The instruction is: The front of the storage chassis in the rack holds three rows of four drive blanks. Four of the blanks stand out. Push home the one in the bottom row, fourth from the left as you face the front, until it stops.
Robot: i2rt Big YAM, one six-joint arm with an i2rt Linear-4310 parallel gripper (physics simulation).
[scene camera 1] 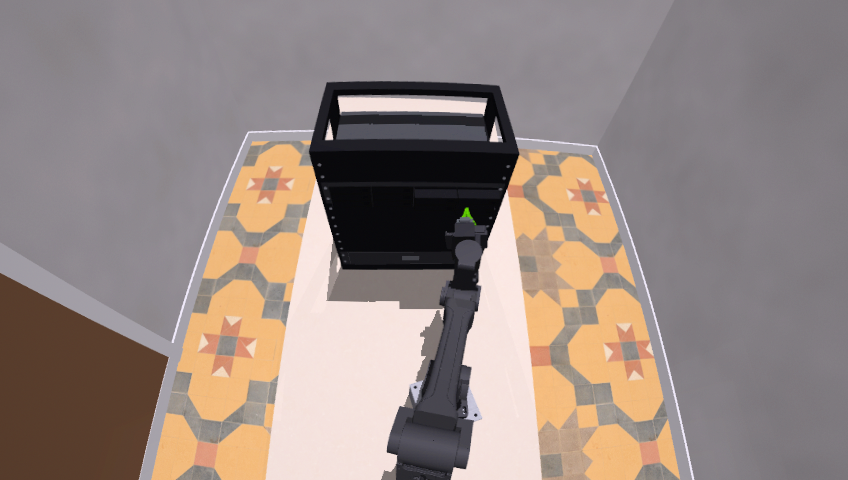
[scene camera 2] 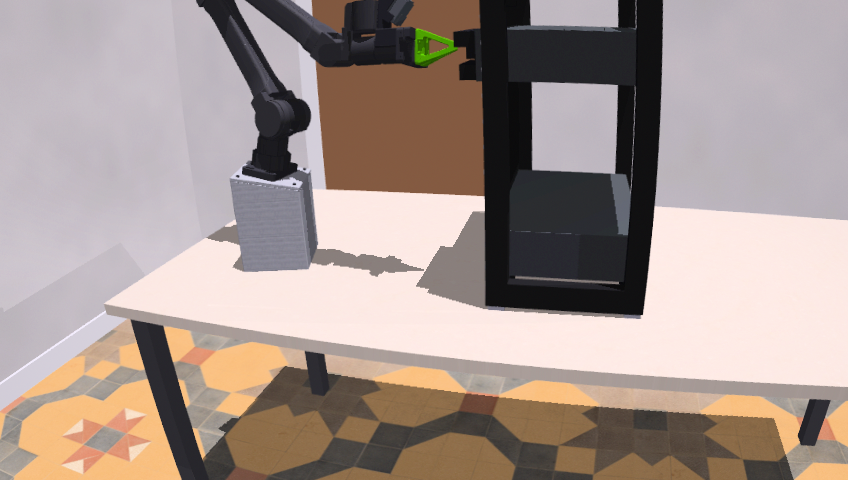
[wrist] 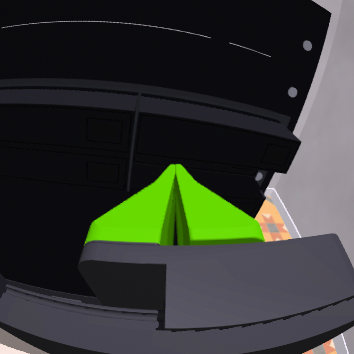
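Pixels of known places: gripper, fingertip midpoint: (scene camera 1: 466, 208) (wrist: 174, 173); arm's base, link origin: (scene camera 2: 270, 172).
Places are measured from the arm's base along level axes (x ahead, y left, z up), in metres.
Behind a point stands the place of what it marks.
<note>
The bottom-row fourth blank (scene camera 2: 468, 71) {x 0.482, y -0.132, z 0.223 m} (wrist: 252, 200) {x 0.466, y -0.121, z 0.231 m} stands out from the front of the chassis (scene camera 2: 571, 56) {x 0.656, y -0.131, z 0.250 m}; my fingers hide most of it in the wrist view, and my arm covers it in scene camera 1. The top-row fourth blank (scene camera 1: 479, 194) {x 0.471, y -0.079, z 0.292 m} (scene camera 2: 465, 38) {x 0.479, y -0.132, z 0.280 m} (wrist: 215, 142) {x 0.458, y -0.071, z 0.279 m} also stands out above it. The middle blank between them sits further back. My gripper (scene camera 1: 466, 209) {x 0.446, y -0.049, z 0.262 m} (scene camera 2: 457, 45) {x 0.446, y -0.049, z 0.262 m} (wrist: 174, 173) {x 0.446, y -0.049, z 0.262 m} is shut and empty. Its tip is at the lower part of the top-row fourth blank, higher than the bottom-row blank. I cannot tell whether it touches.
In the third column, the top blank (scene camera 1: 435, 193) {x 0.470, y 0.034, z 0.292 m} (wrist: 55, 125) {x 0.456, y 0.023, z 0.279 m} and the middle blank (wrist: 55, 162) {x 0.456, y 0.025, z 0.253 m} stand out. The black rack (scene camera 1: 410, 147) {x 0.517, y 0.099, z 0.404 m} (scene camera 2: 496, 178) {x 0.532, y -0.163, z 0.045 m} stands on the pale table (scene camera 2: 380, 321) {x 0.335, y -0.243, z -0.205 m}. A dark box (scene camera 2: 565, 199) {x 0.640, y 0.076, z -0.062 m} sits low in it. The grey pedestal (scene camera 2: 273, 226) {x 0.037, y -0.074, z -0.100 m} carries my arm.
</note>
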